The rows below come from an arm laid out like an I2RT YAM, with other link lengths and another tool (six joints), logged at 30 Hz.
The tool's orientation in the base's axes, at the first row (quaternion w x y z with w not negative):
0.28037, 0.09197, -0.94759, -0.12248
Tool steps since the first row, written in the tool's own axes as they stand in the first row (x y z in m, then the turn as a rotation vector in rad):
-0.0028, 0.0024, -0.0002, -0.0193, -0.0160, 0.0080
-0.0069, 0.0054, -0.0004, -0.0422, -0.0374, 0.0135
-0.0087, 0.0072, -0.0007, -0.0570, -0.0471, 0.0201
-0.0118, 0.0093, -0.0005, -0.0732, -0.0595, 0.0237
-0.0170, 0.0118, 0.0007, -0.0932, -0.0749, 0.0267
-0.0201, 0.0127, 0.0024, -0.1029, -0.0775, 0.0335
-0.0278, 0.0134, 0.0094, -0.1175, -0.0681, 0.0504
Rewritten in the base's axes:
0.0022, 0.0029, -0.0006, 0.0132, -0.0091, -0.0209
0.0053, 0.0068, -0.0017, 0.0313, -0.0230, -0.0431
0.0068, 0.0088, -0.0018, 0.0409, -0.0274, -0.0587
0.0090, 0.0116, -0.0030, 0.0536, -0.0346, -0.0734
0.0124, 0.0155, -0.0059, 0.0701, -0.0439, -0.0904
0.0139, 0.0174, -0.0086, 0.0746, -0.0428, -0.1016
0.0163, 0.0212, -0.0180, 0.0763, -0.0273, -0.1201

